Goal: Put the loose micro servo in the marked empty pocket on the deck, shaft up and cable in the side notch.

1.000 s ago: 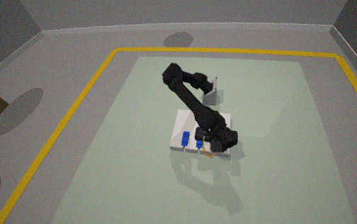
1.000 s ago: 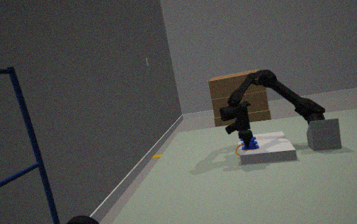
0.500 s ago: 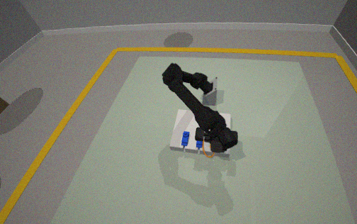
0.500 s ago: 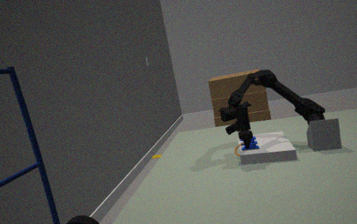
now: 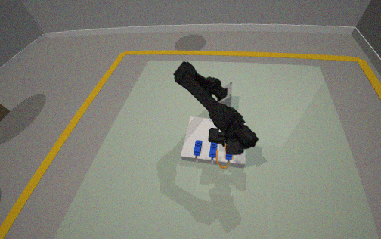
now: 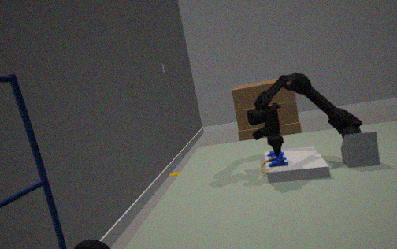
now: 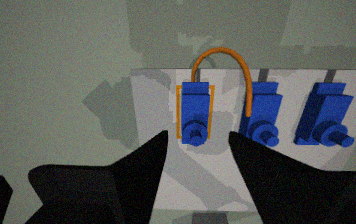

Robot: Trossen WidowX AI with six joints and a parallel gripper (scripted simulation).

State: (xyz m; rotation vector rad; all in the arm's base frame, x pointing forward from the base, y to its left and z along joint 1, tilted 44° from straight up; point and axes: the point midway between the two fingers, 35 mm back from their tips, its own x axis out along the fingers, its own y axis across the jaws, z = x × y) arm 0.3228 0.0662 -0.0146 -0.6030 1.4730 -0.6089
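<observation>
Right now the robot deck is 11 cm behind my gripper tip, 7 cm to the right of it and 7 cm below it.
</observation>
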